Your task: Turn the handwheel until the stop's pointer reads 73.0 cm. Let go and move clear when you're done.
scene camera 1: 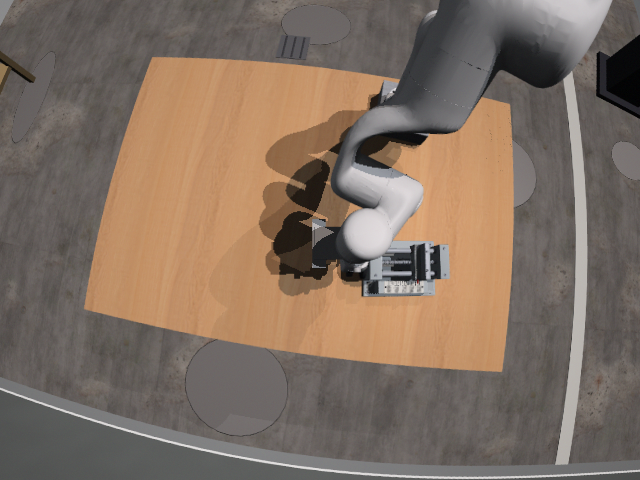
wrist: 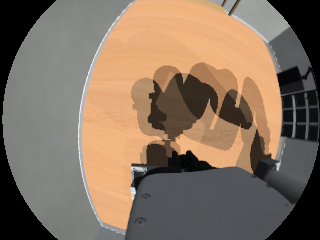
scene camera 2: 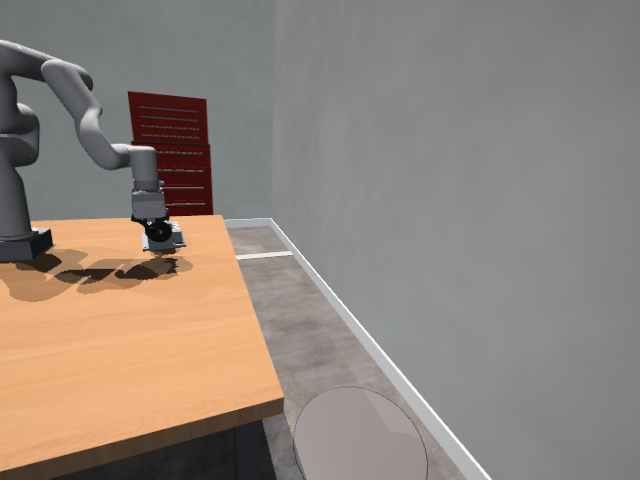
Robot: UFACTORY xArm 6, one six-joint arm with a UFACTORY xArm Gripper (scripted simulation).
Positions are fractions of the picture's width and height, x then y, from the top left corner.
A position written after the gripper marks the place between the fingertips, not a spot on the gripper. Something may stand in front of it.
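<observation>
The robot's gripper (scene camera 2: 0.24,0.49) (wrist: 0.56,0.66) can be seen both from scene camera 2 and in the wrist view.
</observation>
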